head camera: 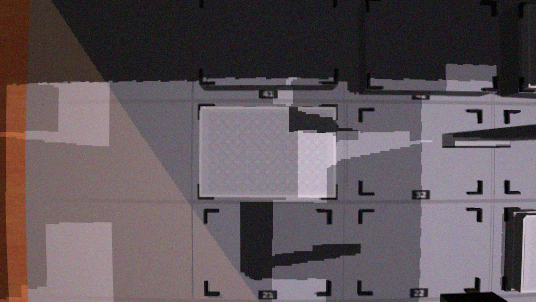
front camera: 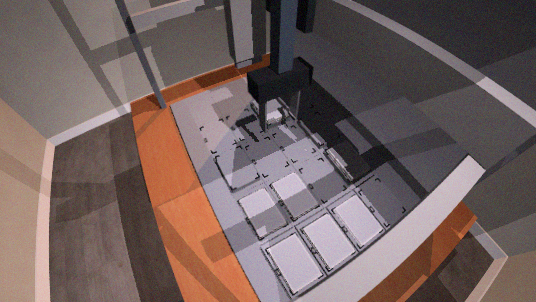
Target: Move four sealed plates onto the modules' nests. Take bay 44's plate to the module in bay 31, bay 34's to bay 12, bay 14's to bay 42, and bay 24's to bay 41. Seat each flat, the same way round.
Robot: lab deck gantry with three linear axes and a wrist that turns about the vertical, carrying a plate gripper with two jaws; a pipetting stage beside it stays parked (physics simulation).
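Where they show: gripper, between the fingertips: (head camera: 468,221) (front camera: 278,122); robot's base, origin of its link: (front camera: 200,128).
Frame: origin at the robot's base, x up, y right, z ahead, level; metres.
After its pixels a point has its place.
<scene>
My gripper (front camera: 281,123) @[z 0.194, x 0.095, y -0.212 m] (head camera: 474,220) @[z 0.194, x 0.095, y -0.212 m] is open and empty, its two jaws wide apart above the deck. In the head view it stands to the right of the sealed plate (front camera: 274,115) @[z 0.109, x 0.033, y -0.250 m] (head camera: 250,155) @[z 0.048, x 0.033, y -0.253 m] that lies flat inside the corner brackets of bay 31. Sealed plates stand in bay 34 (front camera: 357,218) @[z 0.553, x 0.029, y -0.254 m], bay 24 (front camera: 329,241) @[z 0.560, x 0.029, y -0.148 m] and bay 14 (front camera: 294,262) @[z 0.557, x 0.029, y -0.042 m]. Bay 44 (front camera: 396,206) @[z 0.595, x 0.014, y -0.393 m] shows bare corner brackets. The bay 12 module (front camera: 236,172) @[z 0.247, x 0.019, y -0.035 m] has no plate on it. The bay 41 module (head camera: 250,81) @[z 0.047, x 0.019, y -0.325 m] and bay 42 module (head camera: 410,85) @[z 0.204, x 0.019, y -0.322 m] are mostly in deep shadow.
Other plates stand in bay 13 (front camera: 262,212) @[z 0.396, x 0.015, y -0.042 m] and bay 23 (front camera: 295,195) @[z 0.398, x 0.014, y -0.149 m] (head camera: 530,255) @[z 0.339, x 0.014, y -0.149 m]. Another plate (front camera: 341,164) @[z 0.392, x 0.032, y -0.325 m] stands in shadow at bay 43. The pipetting stage (front camera: 242,35) is parked at the back. A pale rail (front camera: 400,235) @[z 0.616, x 0.400, y -0.082 m] crosses the front.
</scene>
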